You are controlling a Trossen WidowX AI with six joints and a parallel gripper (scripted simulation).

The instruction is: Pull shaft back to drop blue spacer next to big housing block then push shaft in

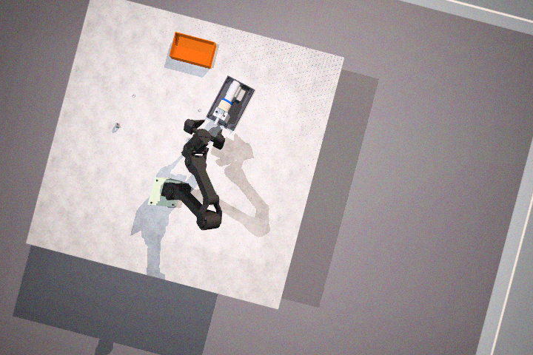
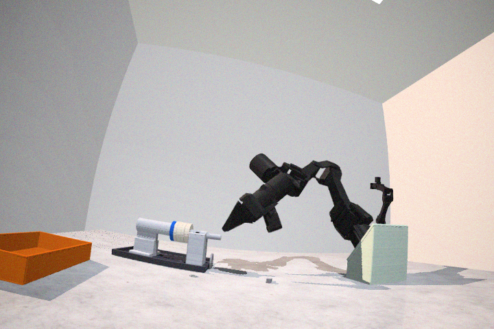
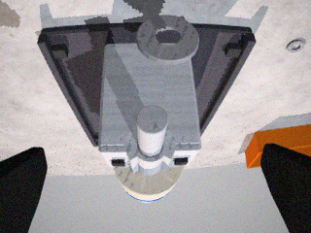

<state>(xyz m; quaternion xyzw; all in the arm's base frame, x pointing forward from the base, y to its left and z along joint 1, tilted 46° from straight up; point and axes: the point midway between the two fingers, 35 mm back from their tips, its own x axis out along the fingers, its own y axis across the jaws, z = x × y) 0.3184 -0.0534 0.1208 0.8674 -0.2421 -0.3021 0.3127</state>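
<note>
The shaft is 100 mm ahead of my gripper tip, 20 mm to the right of it and 20 mm below it. Round my gripper tip: blue spacer 120 mm ahead, 30 mm to the right, 20 mm below; then orange bin 340 mm ahead, 210 mm to the left, 90 mm below; then dark bit 90 mm behind, 120 mm to the left, 100 mm below.
</note>
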